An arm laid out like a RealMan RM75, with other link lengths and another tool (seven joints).
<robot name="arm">
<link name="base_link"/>
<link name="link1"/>
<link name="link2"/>
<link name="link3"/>
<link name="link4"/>
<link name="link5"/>
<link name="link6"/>
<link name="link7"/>
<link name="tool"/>
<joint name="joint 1" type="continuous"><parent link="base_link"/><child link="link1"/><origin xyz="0 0 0.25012"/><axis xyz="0 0 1"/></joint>
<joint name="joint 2" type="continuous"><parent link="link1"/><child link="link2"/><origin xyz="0 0 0" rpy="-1.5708 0 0"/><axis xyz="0 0 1"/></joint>
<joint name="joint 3" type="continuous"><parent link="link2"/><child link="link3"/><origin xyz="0 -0.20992 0" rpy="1.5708 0 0"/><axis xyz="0 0 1"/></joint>
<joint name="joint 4" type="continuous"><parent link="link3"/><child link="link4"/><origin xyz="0 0 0" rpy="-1.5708 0 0"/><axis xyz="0 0 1"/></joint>
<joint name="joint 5" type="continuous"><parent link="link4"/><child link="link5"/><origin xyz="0 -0.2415 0" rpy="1.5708 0 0"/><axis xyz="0 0 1"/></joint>
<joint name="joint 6" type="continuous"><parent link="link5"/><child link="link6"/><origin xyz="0 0 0" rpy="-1.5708 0 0"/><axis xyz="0 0 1"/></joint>
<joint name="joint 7" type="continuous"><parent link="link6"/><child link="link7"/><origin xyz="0 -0.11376 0" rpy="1.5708 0 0"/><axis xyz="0 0 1"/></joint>
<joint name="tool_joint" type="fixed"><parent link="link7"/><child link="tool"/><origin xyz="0.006 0.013 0.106" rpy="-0.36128 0 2.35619"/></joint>
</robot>
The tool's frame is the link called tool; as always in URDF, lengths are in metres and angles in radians. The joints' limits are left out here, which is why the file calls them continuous.
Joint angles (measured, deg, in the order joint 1, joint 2, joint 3, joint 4, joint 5, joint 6, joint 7), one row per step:
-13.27, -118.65, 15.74, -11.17, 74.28, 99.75, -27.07
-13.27, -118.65, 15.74, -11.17, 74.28, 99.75, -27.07
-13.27, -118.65, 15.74, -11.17, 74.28, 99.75, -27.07
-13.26, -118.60, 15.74, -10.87, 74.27, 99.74, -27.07
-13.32, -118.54, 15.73, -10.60, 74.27, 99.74, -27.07
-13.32, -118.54, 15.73, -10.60, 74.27, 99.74, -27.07
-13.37, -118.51, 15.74, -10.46, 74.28, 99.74, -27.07
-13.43, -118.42, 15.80, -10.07, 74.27, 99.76, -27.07
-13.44, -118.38, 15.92, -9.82, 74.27, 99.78, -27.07
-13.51, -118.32, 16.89, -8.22, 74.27, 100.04, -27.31
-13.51, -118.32, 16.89, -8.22, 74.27, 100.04, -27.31
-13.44, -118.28, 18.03, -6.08, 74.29, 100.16, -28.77
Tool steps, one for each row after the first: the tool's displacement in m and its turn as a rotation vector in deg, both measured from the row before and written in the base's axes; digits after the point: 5 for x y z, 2 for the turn. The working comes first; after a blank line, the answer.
Tool pose at each row, in the base's axes (x y z in m, rotation vector in deg; the steps are taken from these numbers as rounded here):
-0.28112, 0.27617, 0.01376, -81.34, 54.43, 52.78
-0.28112, 0.27617, 0.01376, -81.34, 54.43, 52.78
-0.28112, 0.27617, 0.01376, -81.34, 54.43, 52.78
-0.28176, 0.27656, 0.01497, -81.11, 54.63, 53.04
-0.28204, 0.27726, 0.01617, -80.83, 54.86, 53.23
-0.28204, 0.27726, 0.01617, -80.83, 54.86, 53.23
-0.28204, 0.27769, 0.01672, -80.69, 55.02, 53.30
-0.28241, 0.27846, 0.01833, -80.31, 55.40, 53.56
-0.28256, 0.27870, 0.01900, -80.12, 55.70, 53.68
-0.28192, 0.27968, 0.02186, -79.07, 57.58, 53.87
-0.28192, 0.27968, 0.02186, -79.07, 57.58, 53.87
-0.28221, 0.28068, 0.02566, -78.58, 59.33, 53.33

0.00000, 0.00000, 0.00000, 0.00, 0.00, 0.00
0.00000, 0.00000, 0.00000, 0.00, 0.00, 0.00
-0.00064, 0.00039, 0.00121, 0.11, 0.32, -0.04
-0.00028, 0.00070, 0.00120, 0.12, 0.30, -0.12
0.00000, 0.00000, 0.00000, 0.00, 0.00, 0.00
0.00000, 0.00043, 0.00055, 0.03, 0.16, -0.09
-0.00037, 0.00077, 0.00161, 0.13, 0.45, -0.19
-0.00015, 0.00024, 0.00067, 0.01, 0.29, -0.14
0.00064, 0.00098, 0.00286, -0.18, 1.43, -1.15
0.00000, 0.00000, 0.00000, 0.00, 0.00, 0.00
-0.00029, 0.00100, 0.00380, -0.67, 0.82, -1.23

